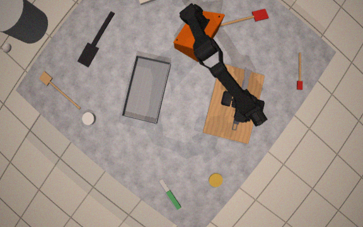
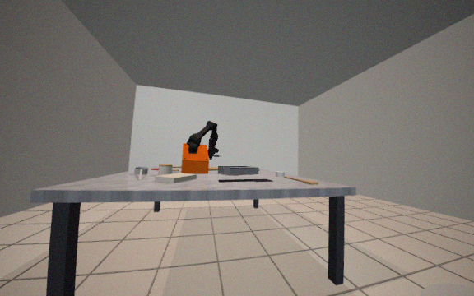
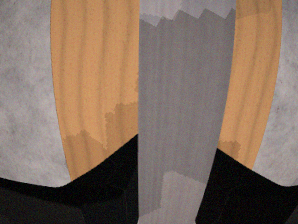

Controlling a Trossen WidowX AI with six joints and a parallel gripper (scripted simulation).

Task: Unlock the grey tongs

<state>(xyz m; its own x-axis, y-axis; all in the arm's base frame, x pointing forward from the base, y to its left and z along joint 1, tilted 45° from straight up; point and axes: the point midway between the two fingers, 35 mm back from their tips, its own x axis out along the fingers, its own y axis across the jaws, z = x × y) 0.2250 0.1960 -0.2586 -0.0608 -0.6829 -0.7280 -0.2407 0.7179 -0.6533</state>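
My gripper tip is 100 mm above the wooden board. Round my gripper tip: roasting tin: 140 mm ahead, 420 mm to the right, 80 mm below; white disc: 410 mm ahead, 620 mm to the right, 90 mm below; yellow disc: 380 mm ahead, 100 mm to the left, 100 mm below.
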